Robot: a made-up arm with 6 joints.
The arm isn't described. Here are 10 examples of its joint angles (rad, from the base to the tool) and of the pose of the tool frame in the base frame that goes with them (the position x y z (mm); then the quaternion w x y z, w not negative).
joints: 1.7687 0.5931 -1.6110 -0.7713 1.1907 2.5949
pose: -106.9 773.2 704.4 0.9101 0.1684 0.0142 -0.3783
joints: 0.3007 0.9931 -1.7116 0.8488 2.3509 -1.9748
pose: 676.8 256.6 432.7 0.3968 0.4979 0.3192 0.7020
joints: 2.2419 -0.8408 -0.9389 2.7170 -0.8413 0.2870
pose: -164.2 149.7 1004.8 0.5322 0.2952 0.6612 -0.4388
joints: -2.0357 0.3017 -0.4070 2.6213 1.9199 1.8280
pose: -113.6 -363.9 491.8 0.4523 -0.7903 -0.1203 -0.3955
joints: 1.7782 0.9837 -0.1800 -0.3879 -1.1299 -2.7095
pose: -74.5 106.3 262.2 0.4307 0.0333 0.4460 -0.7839
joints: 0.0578 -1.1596 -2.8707 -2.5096 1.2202 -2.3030
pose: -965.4 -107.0 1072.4 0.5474 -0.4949 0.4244 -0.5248
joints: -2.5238 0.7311 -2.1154 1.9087 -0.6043 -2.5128
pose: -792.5 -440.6 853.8 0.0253 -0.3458 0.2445 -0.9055
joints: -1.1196 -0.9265 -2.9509 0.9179 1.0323 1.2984
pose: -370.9 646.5 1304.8 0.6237 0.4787 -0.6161 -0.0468
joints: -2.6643 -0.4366 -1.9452 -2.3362 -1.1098 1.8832
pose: -116.1 -172.5 1466.4 0.4657 -0.5035 -0.0567 -0.7256
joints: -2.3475 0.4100 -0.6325 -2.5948 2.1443 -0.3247
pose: -412.7 -396.5 472.7 0.1069 -0.2330 0.9647 0.0594
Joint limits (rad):
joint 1: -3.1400..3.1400
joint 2: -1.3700..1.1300
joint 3: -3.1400..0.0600
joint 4: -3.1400..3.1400
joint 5: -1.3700..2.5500
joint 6: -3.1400..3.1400
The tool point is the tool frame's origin. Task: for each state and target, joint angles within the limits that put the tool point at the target. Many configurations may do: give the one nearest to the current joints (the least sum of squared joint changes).
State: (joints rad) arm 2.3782 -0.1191 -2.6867 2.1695 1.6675 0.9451
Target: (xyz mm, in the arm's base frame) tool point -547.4 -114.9 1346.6
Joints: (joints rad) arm 3.1400 0.1664 -2.2255 2.2722 1.9901 0.7863
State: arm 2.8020 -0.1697 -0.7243 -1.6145 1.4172 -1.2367
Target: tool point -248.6 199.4 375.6
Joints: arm 2.5788 0.2577 -0.3009 -1.5780 1.4134 -1.2373
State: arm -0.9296 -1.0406 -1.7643 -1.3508 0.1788 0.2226
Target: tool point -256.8 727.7 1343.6
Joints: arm -1.2283 -1.1303 -2.3427 -1.2955 0.2951 0.1876
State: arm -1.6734 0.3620 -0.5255 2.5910 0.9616 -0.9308
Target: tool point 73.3 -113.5 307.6
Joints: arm -1.0740 0.4557 -0.1451 2.5686 1.1794 -0.7616
